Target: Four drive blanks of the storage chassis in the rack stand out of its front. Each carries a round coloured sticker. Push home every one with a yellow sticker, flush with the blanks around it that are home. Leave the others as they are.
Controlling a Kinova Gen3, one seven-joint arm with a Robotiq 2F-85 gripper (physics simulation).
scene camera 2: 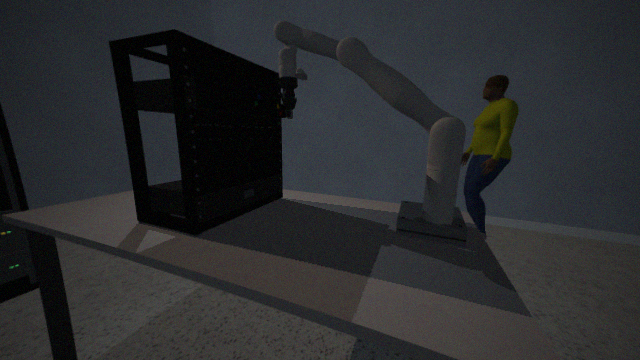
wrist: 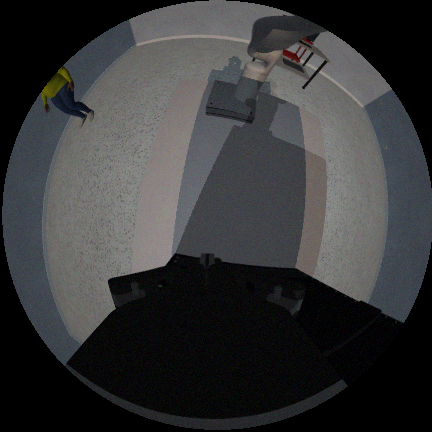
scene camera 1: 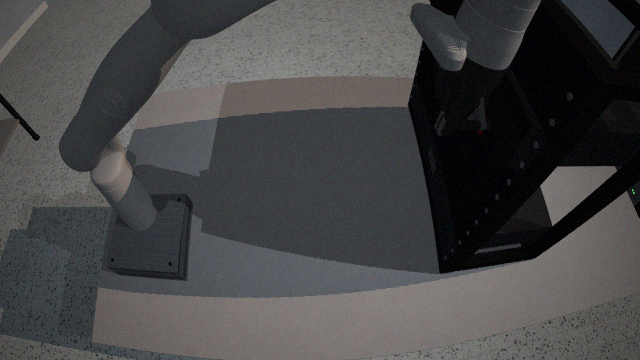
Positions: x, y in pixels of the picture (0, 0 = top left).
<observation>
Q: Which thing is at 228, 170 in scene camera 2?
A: A black rack.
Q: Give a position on a black rack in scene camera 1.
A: At 561, 102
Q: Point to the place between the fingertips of my gripper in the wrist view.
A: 207, 261
</observation>
